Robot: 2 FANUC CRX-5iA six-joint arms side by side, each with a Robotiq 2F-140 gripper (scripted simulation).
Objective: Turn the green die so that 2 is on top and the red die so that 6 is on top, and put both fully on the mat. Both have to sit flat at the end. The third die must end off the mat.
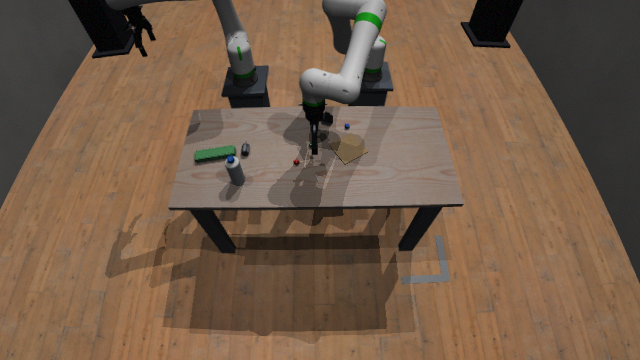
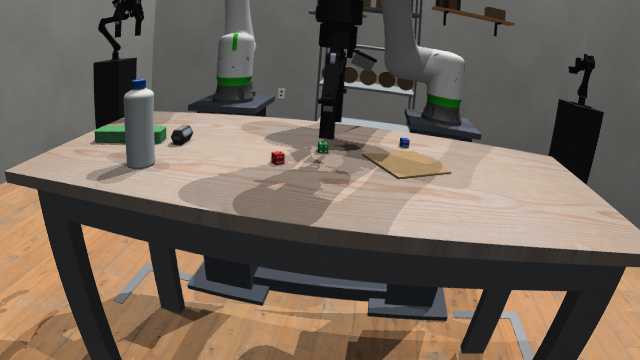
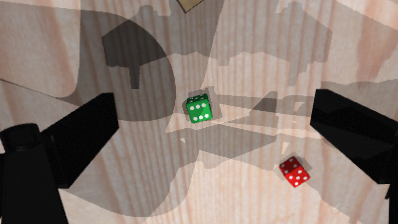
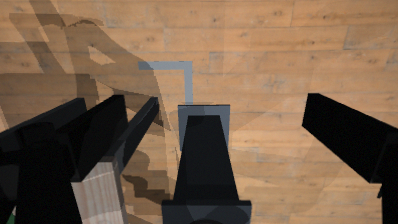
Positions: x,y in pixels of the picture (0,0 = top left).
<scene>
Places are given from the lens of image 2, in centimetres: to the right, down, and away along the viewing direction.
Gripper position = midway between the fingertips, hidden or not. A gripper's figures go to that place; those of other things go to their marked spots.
my left gripper (image 2: pixel 331 129): 2, -10, 82
tan mat (image 2: pixel 405 164): 17, -3, 81
bottle (image 2: pixel 139 102): -33, -14, 65
The marked spots on the tan mat and the bottle are 54 cm apart.
</scene>
